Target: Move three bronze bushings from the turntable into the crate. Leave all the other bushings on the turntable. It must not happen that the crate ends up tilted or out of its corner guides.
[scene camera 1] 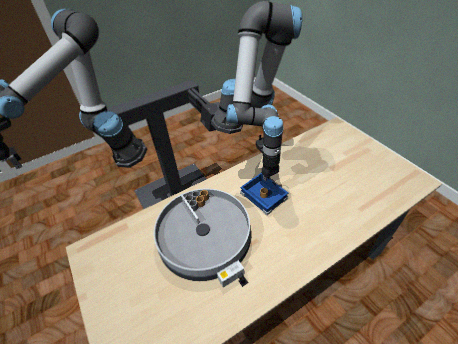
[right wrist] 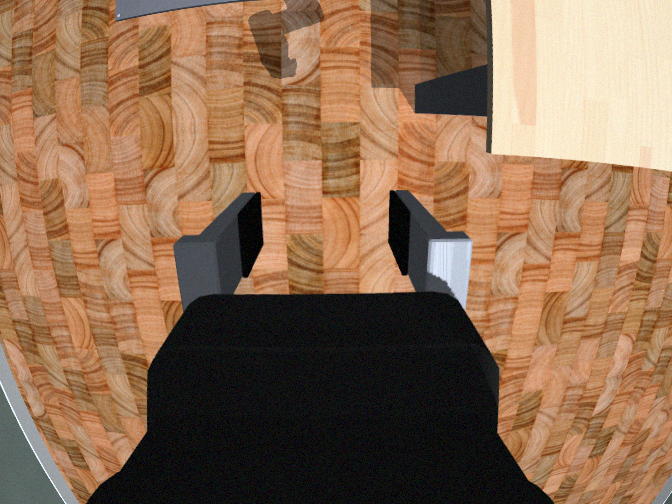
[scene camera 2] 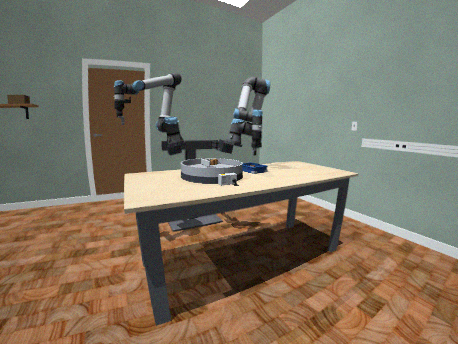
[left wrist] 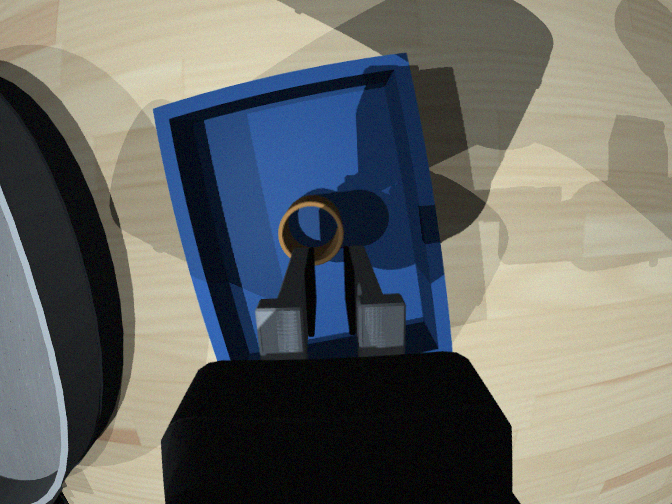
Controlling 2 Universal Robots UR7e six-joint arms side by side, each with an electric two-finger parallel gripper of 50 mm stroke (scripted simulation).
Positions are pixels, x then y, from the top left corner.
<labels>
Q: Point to a bronze bushing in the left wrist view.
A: At 324, 253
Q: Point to a blue crate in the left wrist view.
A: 235, 159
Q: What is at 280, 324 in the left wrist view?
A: My left gripper.
</labels>
